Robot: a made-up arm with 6 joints.
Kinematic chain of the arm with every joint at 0, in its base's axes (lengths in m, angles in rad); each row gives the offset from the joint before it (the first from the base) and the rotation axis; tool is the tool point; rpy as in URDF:
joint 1: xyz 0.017 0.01 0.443 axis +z
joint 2: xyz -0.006 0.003 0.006 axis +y
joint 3: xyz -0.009 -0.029 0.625 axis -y
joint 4: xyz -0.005 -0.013 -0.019 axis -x
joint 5: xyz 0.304 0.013 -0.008 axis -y
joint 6: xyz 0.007 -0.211 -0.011 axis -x
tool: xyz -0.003 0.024 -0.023 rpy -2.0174 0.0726 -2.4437
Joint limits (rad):
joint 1: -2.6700..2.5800
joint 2: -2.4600..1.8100
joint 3: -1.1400..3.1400
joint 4: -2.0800..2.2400
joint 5: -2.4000..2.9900
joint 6: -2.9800..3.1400
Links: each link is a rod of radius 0.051 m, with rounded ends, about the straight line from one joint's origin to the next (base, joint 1, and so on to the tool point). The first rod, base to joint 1, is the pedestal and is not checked.
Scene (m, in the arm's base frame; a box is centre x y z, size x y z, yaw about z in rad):
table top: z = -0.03
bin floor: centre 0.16 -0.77 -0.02 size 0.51 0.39 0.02 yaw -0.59
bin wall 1: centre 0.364 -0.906 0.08 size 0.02 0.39 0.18 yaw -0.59
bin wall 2: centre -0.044 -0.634 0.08 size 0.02 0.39 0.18 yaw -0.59
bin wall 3: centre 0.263 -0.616 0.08 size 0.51 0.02 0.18 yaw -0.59
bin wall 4: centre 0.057 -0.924 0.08 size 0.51 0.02 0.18 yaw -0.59
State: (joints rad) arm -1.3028 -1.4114 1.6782 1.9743 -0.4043 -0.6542
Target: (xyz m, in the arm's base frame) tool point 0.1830 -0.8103 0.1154
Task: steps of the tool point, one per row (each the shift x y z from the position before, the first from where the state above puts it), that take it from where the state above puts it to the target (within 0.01 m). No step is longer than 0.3 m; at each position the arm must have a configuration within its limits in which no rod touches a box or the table.
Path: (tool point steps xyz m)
1: -0.2557 -0.1205 -0.0081
2: -0.2053 -0.1913 -0.0073
3: -0.1363 -0.2429 -0.0067
4: -0.0554 -0.2706 -0.0059
5: 0.0295 -0.2720 -0.0050
6: 0.1098 -0.2477 -0.0042
7: 0.1783 -0.2004 -0.0035
8: 0.2284 -0.1351 -0.0025
9: 0.2557 -0.0584 -0.0018
10: 0.2584 0.0221 -0.0010
11: 0.0012 -0.0115 -0.1253
12: -0.0012 0.0115 -0.1265

